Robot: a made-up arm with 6 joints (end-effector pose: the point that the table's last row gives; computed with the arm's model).
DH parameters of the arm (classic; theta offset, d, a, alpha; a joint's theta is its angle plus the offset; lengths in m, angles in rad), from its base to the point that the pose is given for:
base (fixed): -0.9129 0 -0.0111 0
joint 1: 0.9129 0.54 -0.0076 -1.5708
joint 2: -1.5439 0 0.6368 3.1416
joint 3: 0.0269 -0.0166 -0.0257 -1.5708
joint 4: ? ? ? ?
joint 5: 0 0.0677 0.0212 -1.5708
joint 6: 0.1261 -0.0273 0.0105 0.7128
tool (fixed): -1.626 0.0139 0 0
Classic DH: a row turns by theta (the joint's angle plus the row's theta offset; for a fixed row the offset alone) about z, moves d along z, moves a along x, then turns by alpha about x.
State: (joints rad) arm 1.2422 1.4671 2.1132 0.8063 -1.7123 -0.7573
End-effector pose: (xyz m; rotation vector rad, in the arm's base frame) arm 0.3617 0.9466 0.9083 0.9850 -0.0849 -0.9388
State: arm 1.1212 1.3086 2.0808 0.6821 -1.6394 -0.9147
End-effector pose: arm 0.4530 0.8437 1.0478 1.2740 0.0195 -1.0676
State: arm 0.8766 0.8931 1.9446 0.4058 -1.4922 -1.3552
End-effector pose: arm 0.5126 0.5402 1.3530 1.9776 0.3296 -1.2932
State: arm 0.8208 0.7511 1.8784 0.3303 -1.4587 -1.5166
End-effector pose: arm 0.4820 0.4454 1.4340 2.1778 0.4685 -1.3450
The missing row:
joint 4: 0 -0.4734 0.0111 1.5708
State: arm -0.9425 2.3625 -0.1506 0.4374 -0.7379 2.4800
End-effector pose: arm -0.0113 -0.0320 -0.2241 1.1678 1.4497 1.0576
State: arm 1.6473 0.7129 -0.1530 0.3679 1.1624 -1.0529
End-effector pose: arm -0.0170 0.7582 0.6821 1.6022 1.5481 0.3724
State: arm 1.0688 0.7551 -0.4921 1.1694 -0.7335 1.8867
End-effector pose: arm 0.2860 0.5677 0.5254 -1.6868 0.4020 2.0002
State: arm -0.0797 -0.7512 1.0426 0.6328 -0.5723 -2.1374
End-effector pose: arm -0.5708 0.0166 1.4913 -2.8332 0.4016 -0.6540
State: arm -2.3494 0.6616 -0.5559 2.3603 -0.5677 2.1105
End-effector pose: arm -0.3561 -0.4439 0.5625 -0.2229 1.5452 0.5369
